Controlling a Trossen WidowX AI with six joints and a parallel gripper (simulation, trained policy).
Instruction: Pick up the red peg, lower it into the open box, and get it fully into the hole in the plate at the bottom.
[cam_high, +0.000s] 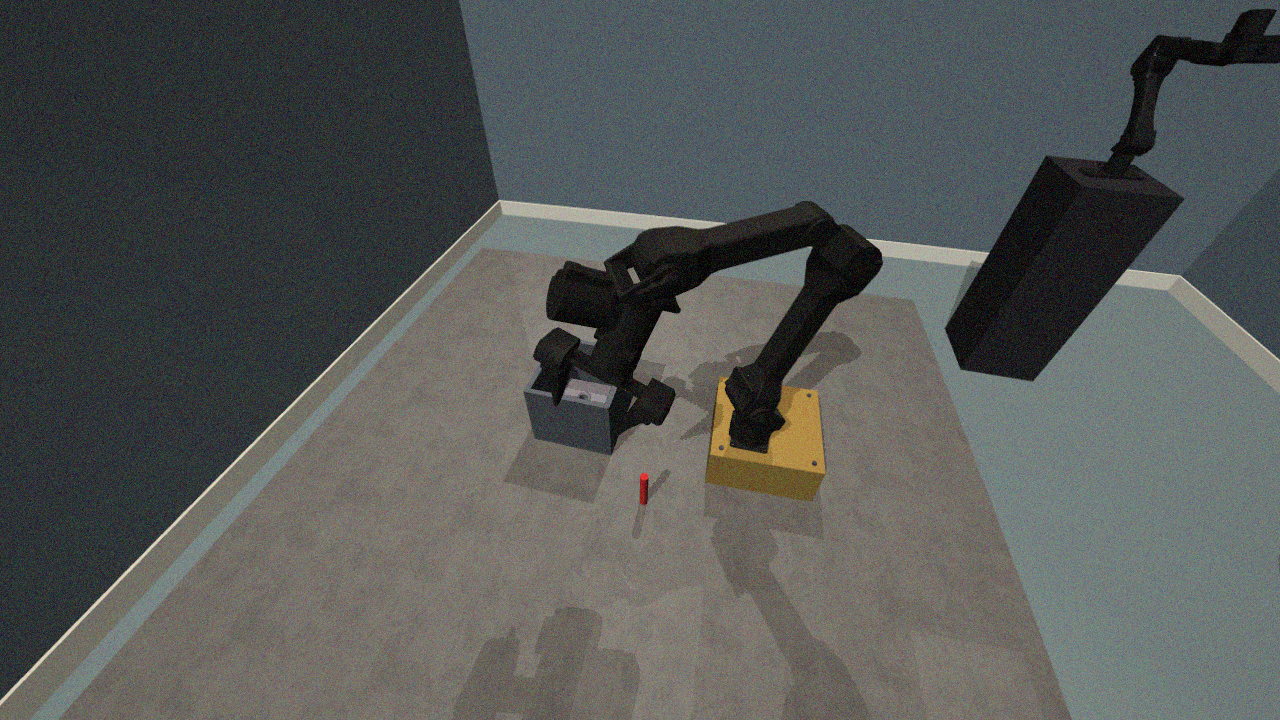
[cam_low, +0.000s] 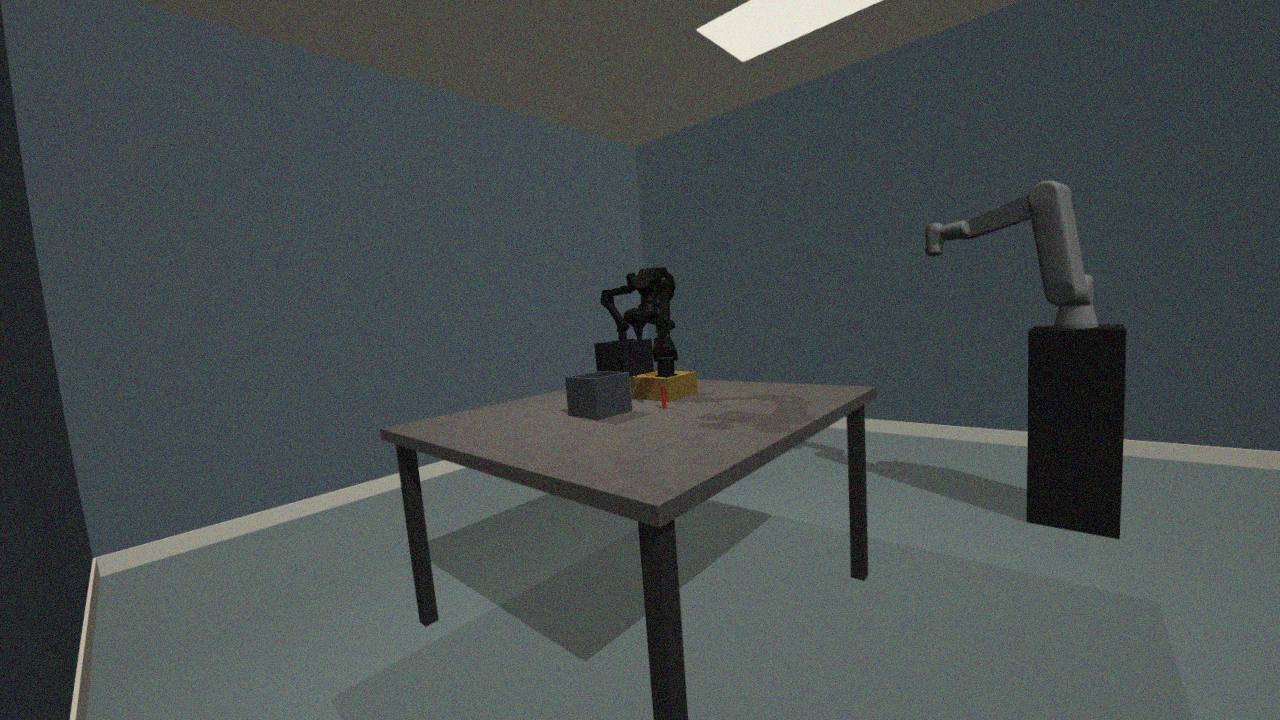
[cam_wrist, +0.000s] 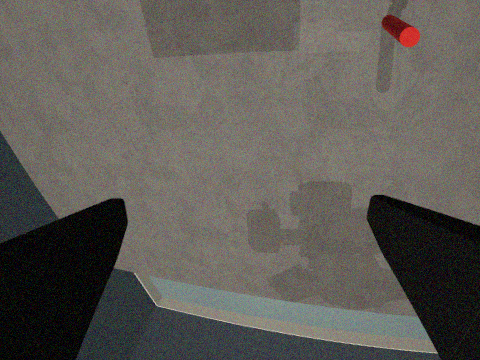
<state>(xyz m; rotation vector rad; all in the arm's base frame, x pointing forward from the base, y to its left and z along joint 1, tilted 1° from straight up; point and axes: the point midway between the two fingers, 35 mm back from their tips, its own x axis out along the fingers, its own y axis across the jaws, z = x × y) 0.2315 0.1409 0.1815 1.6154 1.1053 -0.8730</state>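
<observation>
The red peg is 80 mm behind my gripper tip, 30 mm to the right of it and 200 mm below it.
</observation>
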